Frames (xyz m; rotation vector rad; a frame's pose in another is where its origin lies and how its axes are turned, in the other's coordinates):
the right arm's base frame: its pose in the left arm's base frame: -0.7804 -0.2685 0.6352 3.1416 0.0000 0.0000
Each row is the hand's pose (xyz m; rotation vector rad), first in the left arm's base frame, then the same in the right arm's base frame.
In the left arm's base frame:
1: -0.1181 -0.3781 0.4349 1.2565 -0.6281 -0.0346
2: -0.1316 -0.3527 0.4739 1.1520 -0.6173 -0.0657
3: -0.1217 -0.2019 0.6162 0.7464 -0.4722 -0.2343
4: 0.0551 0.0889 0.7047 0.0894 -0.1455 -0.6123
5: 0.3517 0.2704 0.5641 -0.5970 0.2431 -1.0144
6: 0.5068 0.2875 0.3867 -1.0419 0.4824 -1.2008
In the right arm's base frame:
1: 0.6623 0.1096 0.2003 -1.7855 -0.0372 0.6758
2: 0.6488 0.0842 0.1613 -1.8896 -0.0728 0.6837
3: 0.6587 -0.0666 0.0190 -2.3131 -0.2916 0.5876
4: 0.8355 -0.3574 -0.0695 -2.9035 -0.9201 0.2186
5: 1.1321 -0.5389 0.0711 2.2105 1.2790 0.3065
6: 1.2872 -0.5560 0.2485 1.6577 1.3119 0.5270

